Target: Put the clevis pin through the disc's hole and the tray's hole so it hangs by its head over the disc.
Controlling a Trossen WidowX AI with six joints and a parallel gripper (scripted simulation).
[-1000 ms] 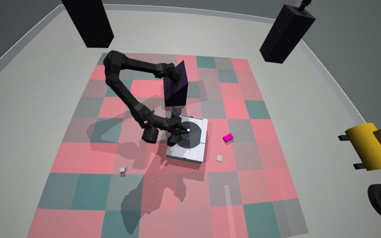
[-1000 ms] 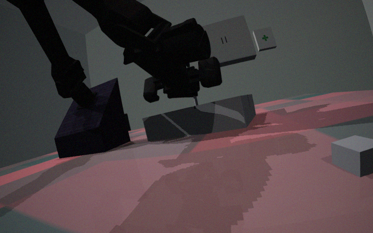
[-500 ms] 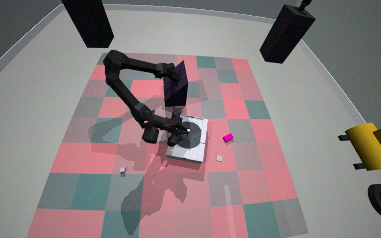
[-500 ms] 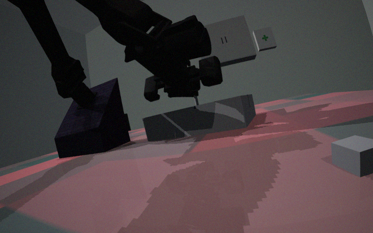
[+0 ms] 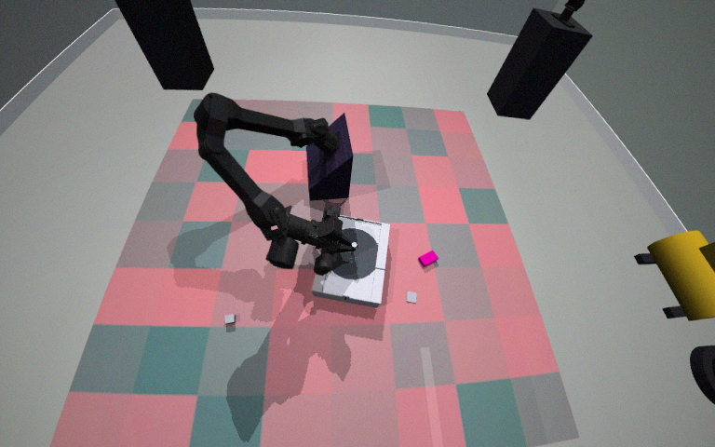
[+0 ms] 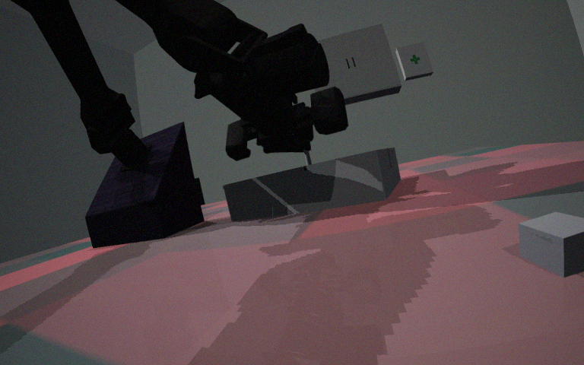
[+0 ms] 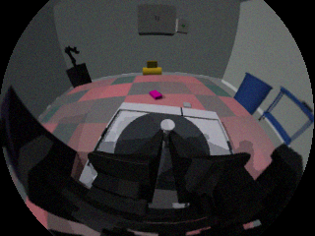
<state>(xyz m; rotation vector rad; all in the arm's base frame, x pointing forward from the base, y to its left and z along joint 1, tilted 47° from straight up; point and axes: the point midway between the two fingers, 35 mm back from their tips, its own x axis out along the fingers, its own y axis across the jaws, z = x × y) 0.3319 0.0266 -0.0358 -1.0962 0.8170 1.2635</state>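
Right now my gripper tip is 1 cm above the steel clevis pin. Also, from my gripper tip: dark aluminium disc: 3 cm below, 1 cm to the right; grey cube: 33 cm to the right, 18 cm ahead, 8 cm below; steel tray: 5 cm below, 1 cm ahead.
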